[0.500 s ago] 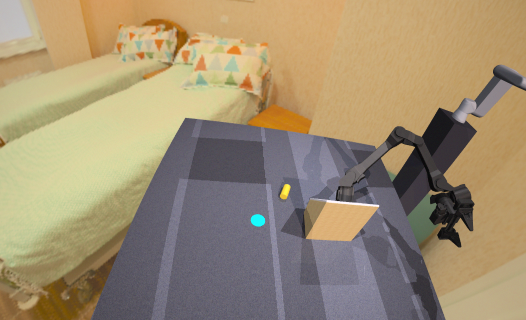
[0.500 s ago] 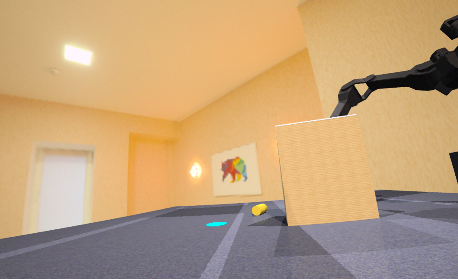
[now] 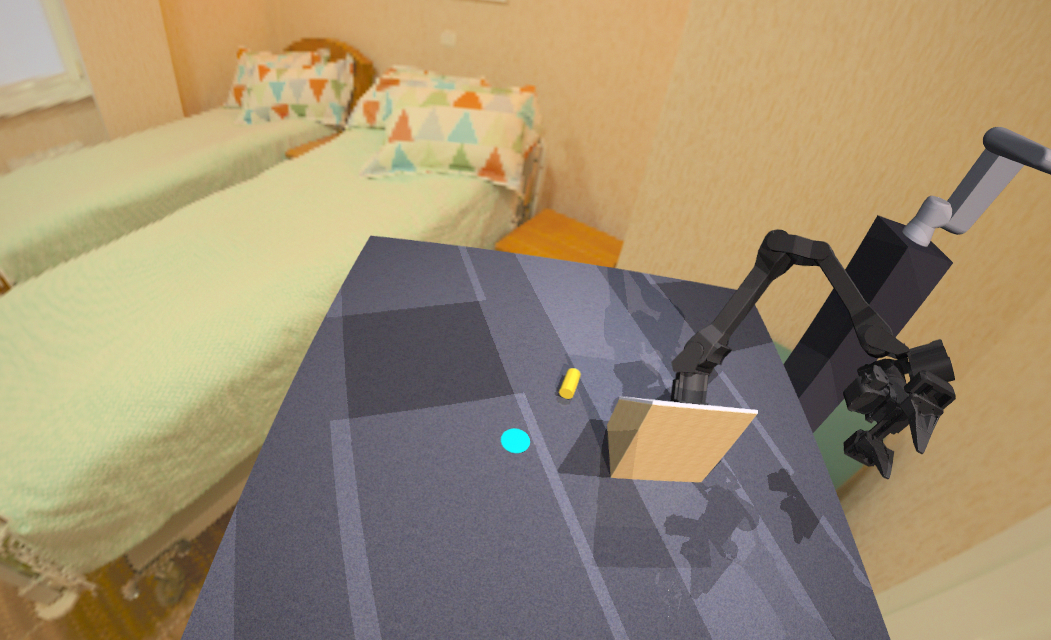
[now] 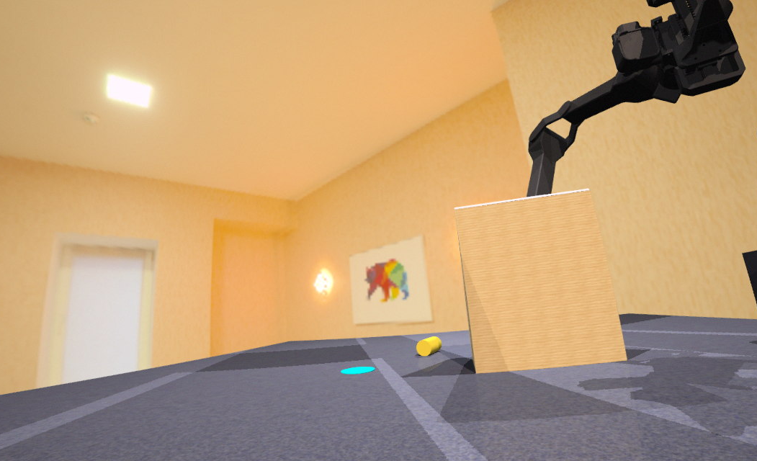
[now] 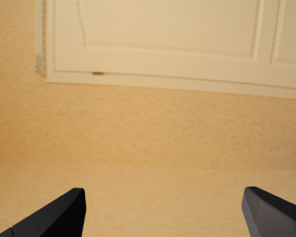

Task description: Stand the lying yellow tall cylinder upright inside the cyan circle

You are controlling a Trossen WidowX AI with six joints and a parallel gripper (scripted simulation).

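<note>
Now: the yellow cylinder 42 cm ahead of my gripper tip, 41 cm to the right of it and 39 cm below it. The rest, counted from my gripper tip: cyan circle: 51 cm ahead, 23 cm to the right, 41 cm below.
</note>
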